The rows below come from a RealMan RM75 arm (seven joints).
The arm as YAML. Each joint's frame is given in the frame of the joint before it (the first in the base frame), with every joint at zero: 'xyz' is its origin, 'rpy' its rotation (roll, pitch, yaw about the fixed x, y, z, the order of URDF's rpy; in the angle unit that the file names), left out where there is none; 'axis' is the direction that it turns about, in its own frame. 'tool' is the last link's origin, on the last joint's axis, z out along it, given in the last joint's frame.
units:
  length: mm
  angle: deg
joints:
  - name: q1
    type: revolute
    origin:
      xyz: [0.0, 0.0, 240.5]
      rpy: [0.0, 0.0, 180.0]
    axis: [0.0, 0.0, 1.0]
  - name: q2
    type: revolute
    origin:
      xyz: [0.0, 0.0, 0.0]
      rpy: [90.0, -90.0, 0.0]
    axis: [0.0, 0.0, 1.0]
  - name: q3
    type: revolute
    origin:
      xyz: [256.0, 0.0, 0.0]
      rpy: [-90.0, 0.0, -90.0]
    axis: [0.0, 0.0, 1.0]
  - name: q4
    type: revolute
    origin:
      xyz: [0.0, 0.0, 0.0]
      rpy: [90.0, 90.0, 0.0]
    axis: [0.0, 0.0, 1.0]
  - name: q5
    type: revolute
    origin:
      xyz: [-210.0, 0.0, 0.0]
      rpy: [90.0, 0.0, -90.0]
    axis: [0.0, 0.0, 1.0]
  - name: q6
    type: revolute
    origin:
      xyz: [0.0, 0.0, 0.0]
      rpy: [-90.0, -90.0, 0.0]
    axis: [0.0, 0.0, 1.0]
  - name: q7
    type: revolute
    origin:
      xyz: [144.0, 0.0, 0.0]
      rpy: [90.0, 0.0, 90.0]
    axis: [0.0, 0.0, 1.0]
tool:
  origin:
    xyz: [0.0, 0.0, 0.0]
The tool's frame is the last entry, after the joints.
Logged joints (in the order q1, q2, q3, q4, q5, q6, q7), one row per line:
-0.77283 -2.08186 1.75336 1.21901 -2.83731 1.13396 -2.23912
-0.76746 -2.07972 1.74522 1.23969 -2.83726 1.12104 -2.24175
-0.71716 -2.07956 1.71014 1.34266 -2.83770 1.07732 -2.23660
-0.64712 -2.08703 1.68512 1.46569 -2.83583 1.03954 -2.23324
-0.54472 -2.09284 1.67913 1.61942 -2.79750 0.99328 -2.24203
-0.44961 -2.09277 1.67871 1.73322 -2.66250 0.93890 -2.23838
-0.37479 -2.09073 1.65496 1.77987 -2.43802 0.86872 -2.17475
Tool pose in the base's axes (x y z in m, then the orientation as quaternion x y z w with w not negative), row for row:
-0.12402 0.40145 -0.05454 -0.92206 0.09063 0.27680 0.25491
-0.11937 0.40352 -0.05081 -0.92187 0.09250 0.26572 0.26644
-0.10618 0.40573 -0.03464 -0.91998 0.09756 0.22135 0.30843
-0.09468 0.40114 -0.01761 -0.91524 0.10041 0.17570 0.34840
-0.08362 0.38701 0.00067 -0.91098 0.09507 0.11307 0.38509
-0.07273 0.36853 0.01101 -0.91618 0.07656 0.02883 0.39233
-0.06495 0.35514 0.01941 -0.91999 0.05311 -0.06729 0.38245
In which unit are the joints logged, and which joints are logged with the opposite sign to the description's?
The joints are logged in radians. Opposite sign: q5.
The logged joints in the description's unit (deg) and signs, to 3 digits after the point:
-44.280 -119.282 100.460 69.844 162.566 64.971 -128.292
-43.972 -119.159 99.994 71.029 162.563 64.231 -128.443
-41.090 -119.150 97.984 76.929 162.588 61.726 -128.148
-37.077 -119.578 96.550 83.978 162.481 59.561 -127.955
-31.210 -119.911 96.207 92.786 160.285 56.911 -128.459
-25.761 -119.907 96.183 99.306 152.550 53.795 -128.250
-21.474 -119.790 94.822 101.979 139.688 49.774 -124.604

